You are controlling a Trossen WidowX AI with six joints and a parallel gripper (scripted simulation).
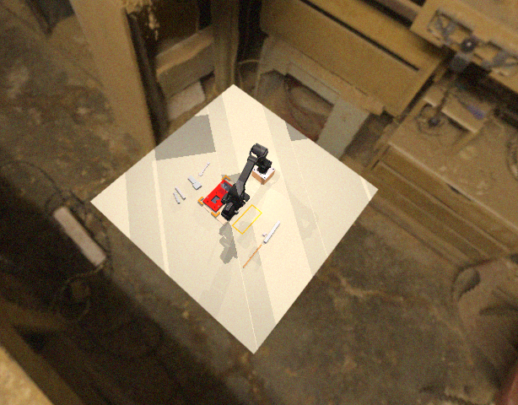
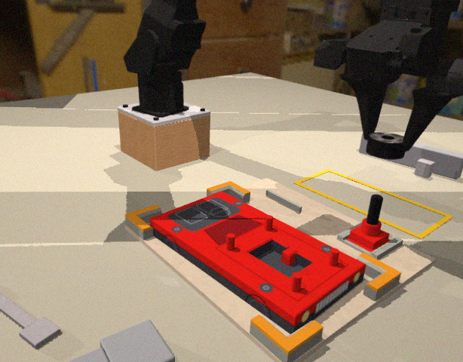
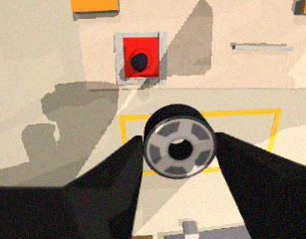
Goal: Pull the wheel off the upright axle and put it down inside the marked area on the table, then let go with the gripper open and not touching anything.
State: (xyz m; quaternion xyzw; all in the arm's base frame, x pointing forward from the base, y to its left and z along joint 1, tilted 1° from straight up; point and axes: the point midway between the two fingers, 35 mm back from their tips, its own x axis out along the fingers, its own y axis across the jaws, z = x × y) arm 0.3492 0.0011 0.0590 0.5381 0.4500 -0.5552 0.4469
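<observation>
My gripper tip is 10 mm short of the black axle, 40 mm to the left of it and 70 mm above it. Round my gripper tip: wheel: right at my gripper tip.
</observation>
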